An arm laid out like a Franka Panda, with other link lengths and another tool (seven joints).
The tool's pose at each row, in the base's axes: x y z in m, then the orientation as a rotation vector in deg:
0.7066 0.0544 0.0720 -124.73 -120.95 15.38
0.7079 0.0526 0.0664 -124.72 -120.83 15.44
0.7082 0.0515 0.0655 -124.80 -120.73 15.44
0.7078 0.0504 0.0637 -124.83 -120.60 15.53
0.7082 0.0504 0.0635 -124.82 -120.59 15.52
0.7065 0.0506 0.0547 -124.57 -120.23 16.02
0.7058 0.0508 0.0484 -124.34 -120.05 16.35
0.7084 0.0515 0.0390 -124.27 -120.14 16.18
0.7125 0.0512 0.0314 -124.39 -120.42 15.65
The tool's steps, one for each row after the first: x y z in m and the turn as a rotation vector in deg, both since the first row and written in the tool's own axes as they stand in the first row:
-0.0014 0.0024 0.0053 0.09 0.03 0.05
-0.0025 0.0029 0.0062 0.10 0.05 0.13
-0.0035 0.0029 0.0081 0.19 0.05 0.20
-0.0035 0.0033 0.0082 0.20 0.07 0.20
-0.0028 0.0034 0.0172 0.72 0.09 0.24
-0.0022 0.0039 0.0235 1.07 0.10 0.21
-0.0009 0.0082 0.0321 0.99 0.17 0.13
-0.0007 0.0137 0.0388 0.57 0.26 0.05

